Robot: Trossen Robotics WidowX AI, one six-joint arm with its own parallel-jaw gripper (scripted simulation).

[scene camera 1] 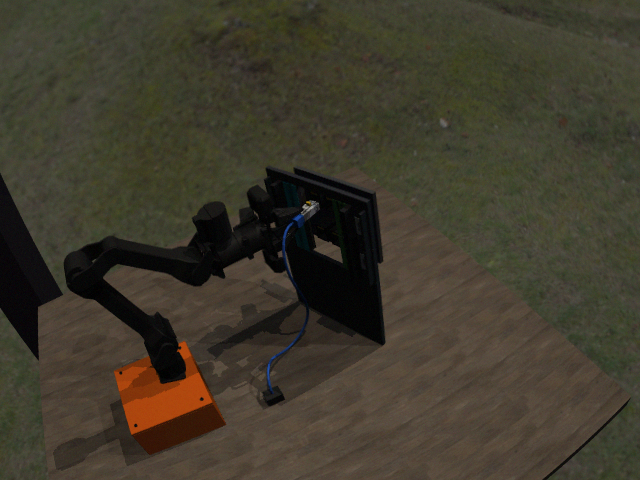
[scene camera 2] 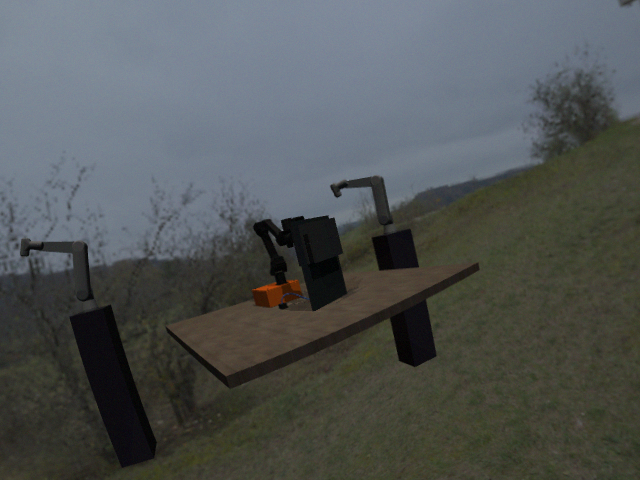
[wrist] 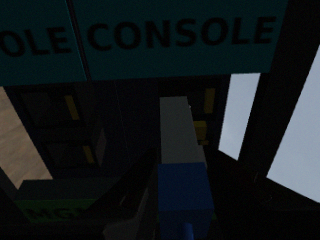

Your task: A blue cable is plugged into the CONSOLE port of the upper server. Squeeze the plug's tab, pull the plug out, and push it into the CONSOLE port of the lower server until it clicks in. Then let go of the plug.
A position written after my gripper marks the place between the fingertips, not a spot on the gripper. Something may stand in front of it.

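Black server rack [scene camera 1: 300,171]. Black server rack [scene camera 1: 349,292]. My gripper [scene camera 1: 303,213], also [wrist: 179,154].
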